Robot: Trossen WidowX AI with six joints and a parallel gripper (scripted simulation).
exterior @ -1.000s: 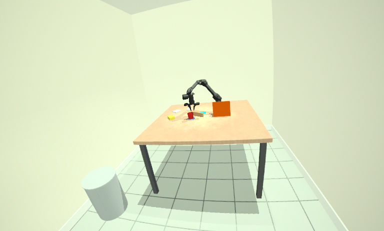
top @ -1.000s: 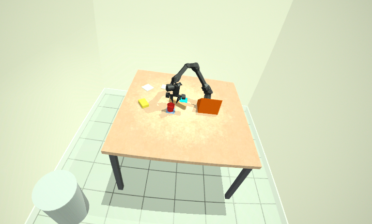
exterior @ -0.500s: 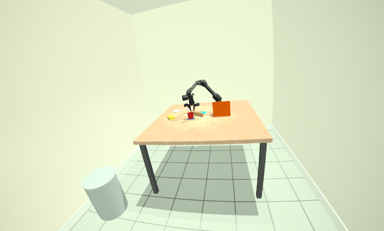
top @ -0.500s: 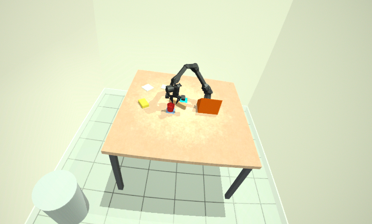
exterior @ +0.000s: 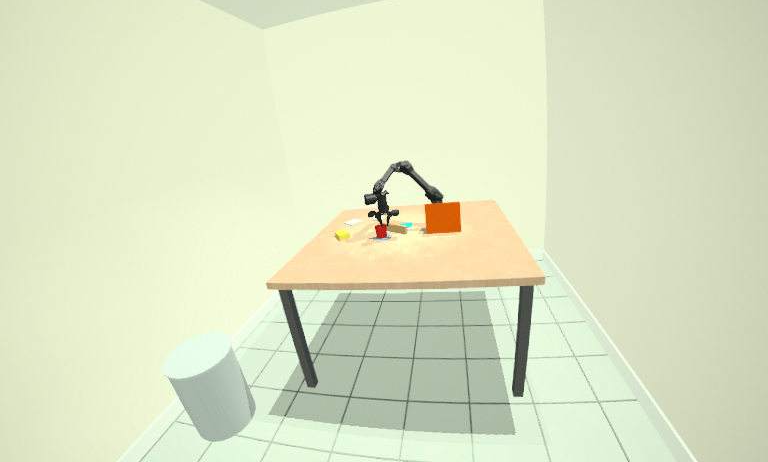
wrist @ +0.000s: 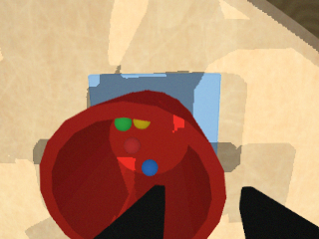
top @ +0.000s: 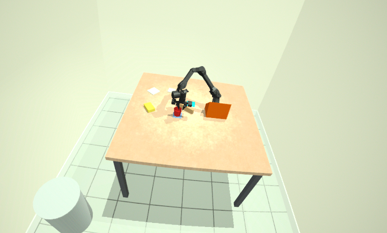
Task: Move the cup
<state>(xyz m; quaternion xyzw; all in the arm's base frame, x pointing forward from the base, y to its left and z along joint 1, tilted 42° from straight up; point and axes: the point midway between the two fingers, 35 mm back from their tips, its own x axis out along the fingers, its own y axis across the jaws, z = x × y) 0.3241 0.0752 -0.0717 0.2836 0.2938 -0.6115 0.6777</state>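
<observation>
My gripper tip is 30 mm short of the red cup and 30 mm above it. Also, from my gripper tip: blue marble (50 mm below, 30 mm ahead, 20 mm to the left); then blue pad (80 mm below, 30 mm ahead).
</observation>
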